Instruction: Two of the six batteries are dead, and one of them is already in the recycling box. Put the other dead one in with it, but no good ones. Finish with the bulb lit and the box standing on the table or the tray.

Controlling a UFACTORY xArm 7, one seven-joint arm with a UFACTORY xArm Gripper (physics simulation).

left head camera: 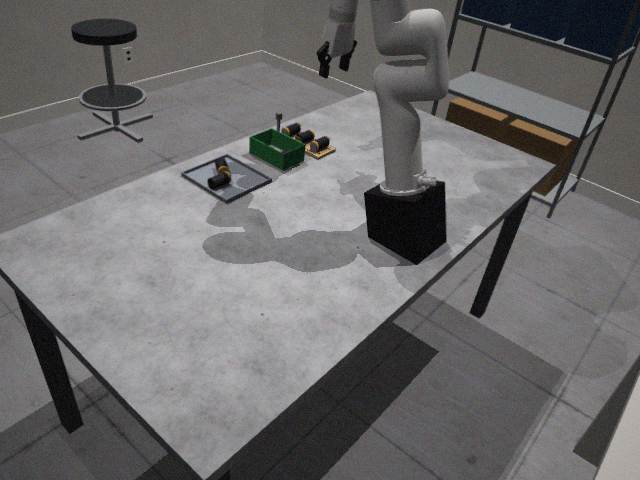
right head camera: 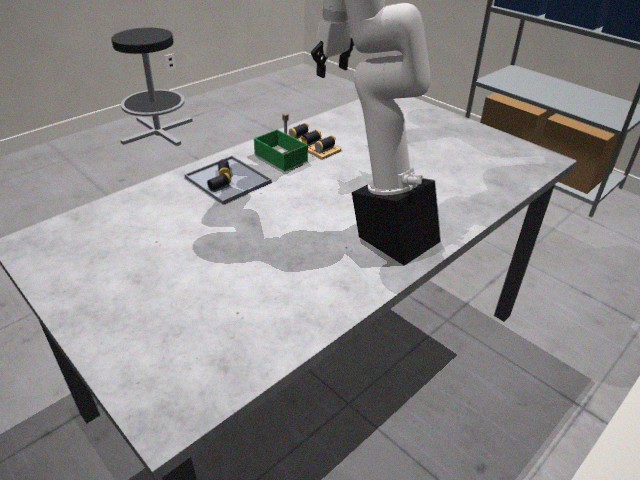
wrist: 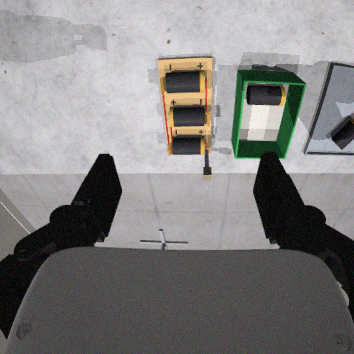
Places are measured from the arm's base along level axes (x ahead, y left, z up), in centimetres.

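Pixels of known places: gripper, fingertip midpoint: (left head camera: 333, 73) (right head camera: 332, 72) (wrist: 186, 171); arm's base, link origin: (left head camera: 404, 187) (right head camera: 393, 186).
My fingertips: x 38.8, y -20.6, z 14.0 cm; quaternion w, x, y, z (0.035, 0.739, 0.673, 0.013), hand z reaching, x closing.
Note:
For each thing: its top centre in the pictures, then the offset to it from my fingertips. "pt": a spot on its surface instead.
- green box, top centre: (wrist: 267, 124) (left head camera: 277, 140) (right head camera: 280, 141) dx +10.4, dy +11.9, dz -22.2 cm
- black battery, top centre: (wrist: 267, 98) dx +6.8, dy +12.1, dz -24.5 cm
- thin post with a dull tan tip, surface spot: (wrist: 207, 171) (left head camera: 280, 116) (right head camera: 286, 117) pt dx +18.3, dy +1.1, dz -19.8 cm
- tray, top centre: (left head camera: 226, 175) (right head camera: 227, 176) dx +12.2, dy +32.8, dz -27.0 cm
My gripper (left head camera: 334, 71) (right head camera: 332, 71) (wrist: 186, 171) is open and empty, high above the table's far side. The green box (left head camera: 289, 159) (right head camera: 292, 159) (wrist: 260, 150) stands on the table; one black battery (wrist: 265, 95) lies inside. Beside it, the wooden holder (left head camera: 321, 153) (right head camera: 326, 153) (wrist: 186, 102) carries three batteries, the first (wrist: 185, 82), second (wrist: 189, 116) and third (wrist: 187, 146) in separate slots. A thin post with a dull tan tip (left head camera: 279, 116) (right head camera: 285, 117) (wrist: 207, 171) stands at its end, with no visible glow. Two batteries (left head camera: 219, 179) (right head camera: 219, 181) lie on the tray (left head camera: 249, 191) (right head camera: 247, 192), partly cut off in the wrist view.
The black arm base (left head camera: 405, 222) (right head camera: 395, 222) stands near the table's front edge. A stool (left head camera: 104, 32) (right head camera: 142, 40) stands on the floor beyond the far edge. A shelf unit with brown boxes (left head camera: 540, 147) (right head camera: 578, 149) is behind at the right.

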